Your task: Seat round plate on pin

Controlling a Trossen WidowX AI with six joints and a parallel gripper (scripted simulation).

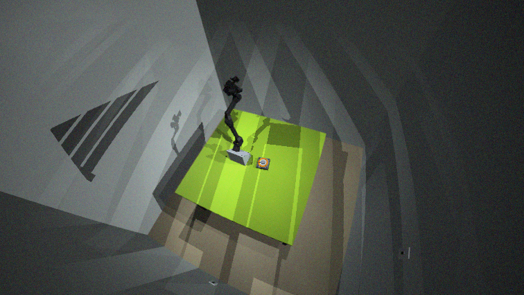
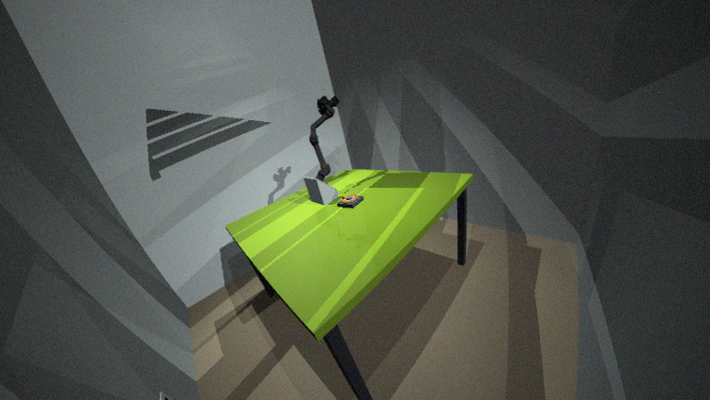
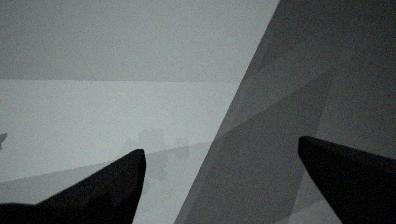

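My gripper tip is now 54 cm short of the round plate, 37 cm to the left of it and 61 cm above it. The rest, counted from my gripper tip: square grey base (56 cm ahead, 36 cm to the right, 62 cm below).
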